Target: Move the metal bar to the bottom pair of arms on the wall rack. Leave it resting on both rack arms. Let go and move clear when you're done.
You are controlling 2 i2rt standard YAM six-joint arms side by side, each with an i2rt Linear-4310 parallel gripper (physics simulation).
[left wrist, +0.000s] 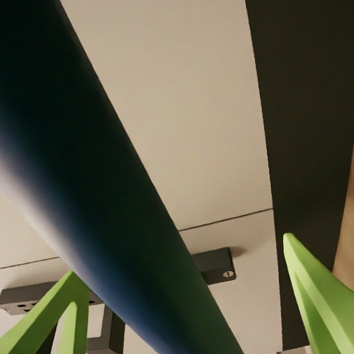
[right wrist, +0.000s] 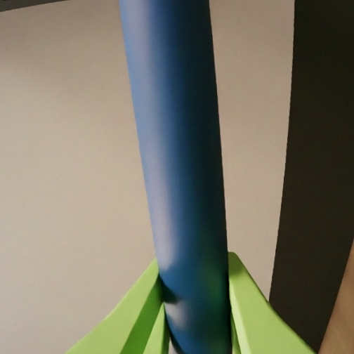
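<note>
The metal bar [left wrist: 115,185] [right wrist: 180,150] is a thick blue-looking tube. In the left wrist view it runs slantwise from upper left to bottom middle, close to the camera. My left gripper [left wrist: 176,261] is open, with its green fingers wide apart and the bar crossing between them in the view, not touched by the visible fingertips. My right gripper [right wrist: 196,266] is shut on the bar, one finger on each side. A dark grey wall rack [left wrist: 212,265] shows behind the bar in the left wrist view, partly hidden by bar and finger; one rack arm [left wrist: 114,330] hangs at the lower left.
A pale panelled wall [left wrist: 200,125] [right wrist: 65,150] lies behind the bar. A dark vertical strip [left wrist: 310,125] [right wrist: 315,150] runs down the right side of both views, with a wooden surface [left wrist: 345,250] [right wrist: 342,310] beyond it. A dark edge shows at the top left of the right wrist view.
</note>
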